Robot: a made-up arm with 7 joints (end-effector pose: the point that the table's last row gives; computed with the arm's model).
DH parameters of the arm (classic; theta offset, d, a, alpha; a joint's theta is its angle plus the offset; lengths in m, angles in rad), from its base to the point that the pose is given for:
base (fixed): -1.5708 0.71 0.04 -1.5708
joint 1: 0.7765 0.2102 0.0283 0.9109
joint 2: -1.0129 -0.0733 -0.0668 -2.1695
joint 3: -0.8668 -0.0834 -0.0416 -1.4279
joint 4: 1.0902 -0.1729 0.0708 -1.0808
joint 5: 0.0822 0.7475 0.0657 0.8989
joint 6: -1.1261 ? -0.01 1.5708
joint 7: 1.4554 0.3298 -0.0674 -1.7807
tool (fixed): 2.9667 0.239 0 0
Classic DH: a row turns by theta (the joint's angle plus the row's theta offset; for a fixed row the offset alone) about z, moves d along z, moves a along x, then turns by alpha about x.
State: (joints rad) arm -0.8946 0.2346 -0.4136 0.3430 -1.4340 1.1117 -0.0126
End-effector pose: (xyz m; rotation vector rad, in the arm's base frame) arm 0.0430 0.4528 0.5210 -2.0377 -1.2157 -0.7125
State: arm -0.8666 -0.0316 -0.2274 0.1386 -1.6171 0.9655 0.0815
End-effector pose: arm 0.2478 0.5378 0.5730 -1.8625 -0.8732 -1.1370
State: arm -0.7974 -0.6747 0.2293 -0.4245 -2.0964 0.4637 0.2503
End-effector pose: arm 0.5263 0.5137 0.8814 -0.7724 -0.9427 -2.1315
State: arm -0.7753 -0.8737 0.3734 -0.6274 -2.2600 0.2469 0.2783
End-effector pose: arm 0.4577 0.5396 0.9452 -0.2956 -1.3123 -2.2072
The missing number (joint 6, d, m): -0.2857
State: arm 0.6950 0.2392 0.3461 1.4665 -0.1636 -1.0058 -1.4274
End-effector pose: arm 0.3464 0.8610 0.6530 -0.9212 -1.3014 0.4239
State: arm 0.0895 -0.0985 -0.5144 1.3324 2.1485 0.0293 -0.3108
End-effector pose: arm -0.3615 0.0793 0.4303 1.9212 -1.4619 -0.9581
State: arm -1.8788 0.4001 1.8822 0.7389 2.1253 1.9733 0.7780
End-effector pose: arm 0.4132 -0.1891 0.7671 1.3267 -1.5603 -1.3089
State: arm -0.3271 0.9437 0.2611 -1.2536 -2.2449 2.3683 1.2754
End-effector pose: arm -0.0894 -0.2643 0.5460 -1.0381 1.9152 -0.5281
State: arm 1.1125 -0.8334 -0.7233 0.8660 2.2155 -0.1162 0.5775
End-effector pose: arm -0.3064 -0.0289 0.8246 2.5849 -0.0887 -1.3623
